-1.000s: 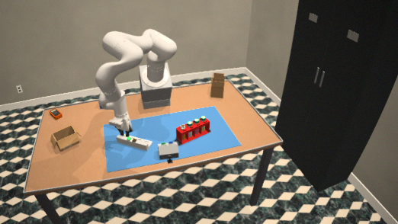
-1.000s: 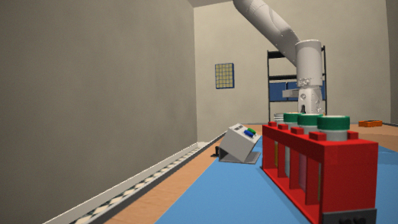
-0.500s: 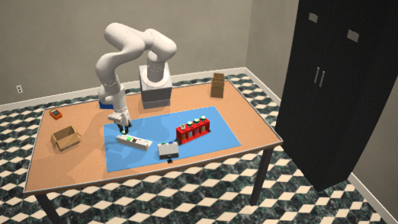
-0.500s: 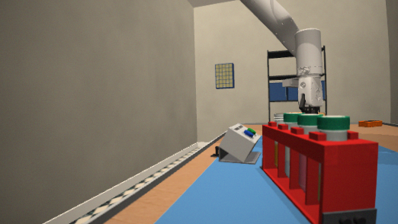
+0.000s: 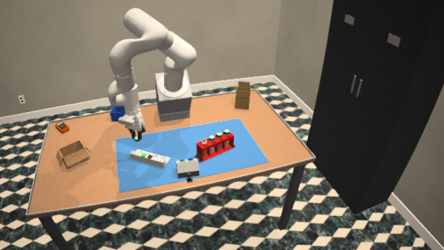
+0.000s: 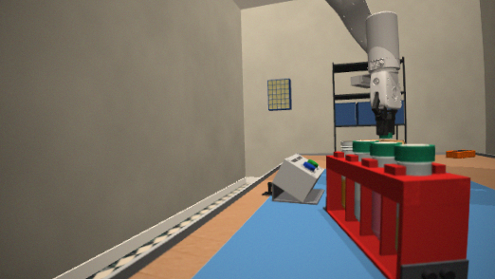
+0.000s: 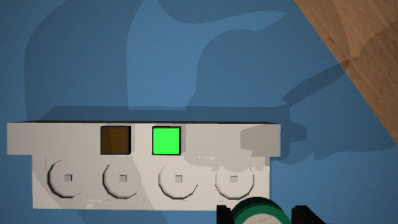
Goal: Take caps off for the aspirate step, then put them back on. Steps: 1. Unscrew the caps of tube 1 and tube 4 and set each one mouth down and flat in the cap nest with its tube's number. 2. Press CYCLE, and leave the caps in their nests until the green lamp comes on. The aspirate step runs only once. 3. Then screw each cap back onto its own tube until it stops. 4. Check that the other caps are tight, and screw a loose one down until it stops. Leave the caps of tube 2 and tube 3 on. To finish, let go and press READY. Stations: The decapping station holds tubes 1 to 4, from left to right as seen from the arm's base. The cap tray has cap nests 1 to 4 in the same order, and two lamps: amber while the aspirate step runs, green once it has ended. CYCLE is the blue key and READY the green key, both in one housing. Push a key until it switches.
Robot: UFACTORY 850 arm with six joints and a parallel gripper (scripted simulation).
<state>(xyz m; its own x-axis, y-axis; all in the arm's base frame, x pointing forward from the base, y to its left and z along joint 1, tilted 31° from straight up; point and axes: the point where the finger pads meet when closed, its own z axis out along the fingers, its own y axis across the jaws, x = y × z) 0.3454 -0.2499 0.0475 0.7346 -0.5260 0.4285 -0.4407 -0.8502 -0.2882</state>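
Now: hand 170 mm short of the blue cycle key, 280 mm to the right of it and 70 mm above it. Also, from my hand: green ready key: 170 mm ahead, 240 mm to the left, 70 mm below; then key housing: 180 mm ahead, 260 mm to the left, 90 mm below; then tube cap: 20 mm below.
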